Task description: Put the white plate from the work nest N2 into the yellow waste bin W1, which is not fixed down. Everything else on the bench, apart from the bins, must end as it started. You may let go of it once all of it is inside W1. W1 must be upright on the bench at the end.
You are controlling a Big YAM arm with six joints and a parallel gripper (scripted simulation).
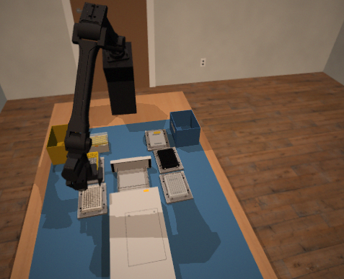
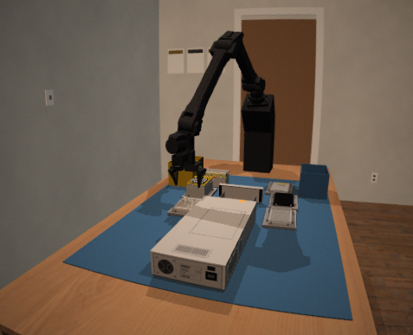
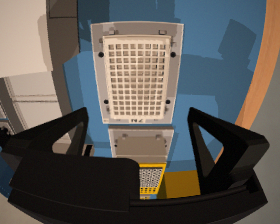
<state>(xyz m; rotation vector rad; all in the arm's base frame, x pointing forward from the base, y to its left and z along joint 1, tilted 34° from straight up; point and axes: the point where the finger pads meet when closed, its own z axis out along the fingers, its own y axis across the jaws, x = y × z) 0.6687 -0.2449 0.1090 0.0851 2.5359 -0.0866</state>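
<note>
Right now my hand is 100 mm above the slotted nest. Also, from my hand: white instrument (120 mm ahead, 170 mm to the left, 70 mm below); then yellow tip box (190 mm behind, 10 mm to the left, 50 mm below); then yellow waste bin (370 mm behind, 100 mm to the right, 70 mm below).
</note>
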